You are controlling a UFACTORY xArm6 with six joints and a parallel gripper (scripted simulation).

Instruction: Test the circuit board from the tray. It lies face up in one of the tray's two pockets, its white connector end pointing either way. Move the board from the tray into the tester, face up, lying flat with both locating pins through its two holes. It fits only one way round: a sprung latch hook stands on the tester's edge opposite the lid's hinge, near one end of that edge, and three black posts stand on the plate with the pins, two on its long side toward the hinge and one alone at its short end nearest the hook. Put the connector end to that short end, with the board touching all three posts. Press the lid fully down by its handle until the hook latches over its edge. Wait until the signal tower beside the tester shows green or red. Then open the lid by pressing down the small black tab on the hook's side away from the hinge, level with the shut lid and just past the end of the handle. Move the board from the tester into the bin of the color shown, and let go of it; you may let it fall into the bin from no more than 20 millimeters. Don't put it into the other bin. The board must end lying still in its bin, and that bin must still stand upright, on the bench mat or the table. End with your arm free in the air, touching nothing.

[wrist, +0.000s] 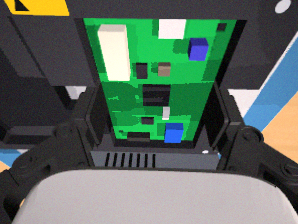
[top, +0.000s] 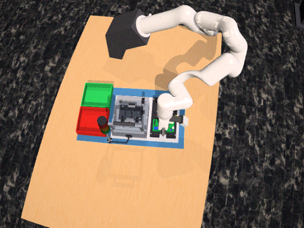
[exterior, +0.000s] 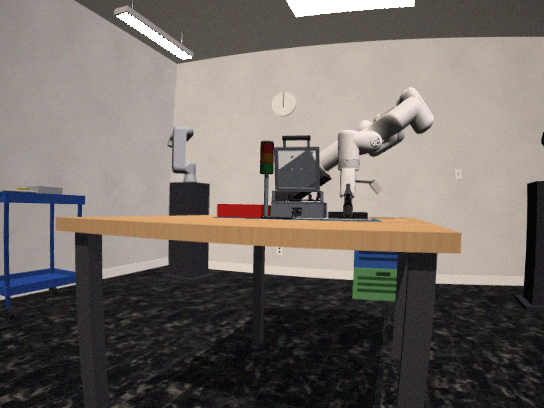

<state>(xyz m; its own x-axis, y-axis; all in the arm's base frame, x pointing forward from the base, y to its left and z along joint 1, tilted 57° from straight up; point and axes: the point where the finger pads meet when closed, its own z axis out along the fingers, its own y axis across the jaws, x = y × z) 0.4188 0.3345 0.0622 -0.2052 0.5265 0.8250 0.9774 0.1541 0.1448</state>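
Right now my hand is 170 mm to the left of the tester plate and 50 mm below it. The rest, counted from my hand: tester lid: 160 mm above, 150 mm to the right, 120 mm ahead; black tab: 130 mm to the right, 80 mm behind, 60 mm above; red bin: 360 mm to the right, 80 mm ahead, 10 mm below.
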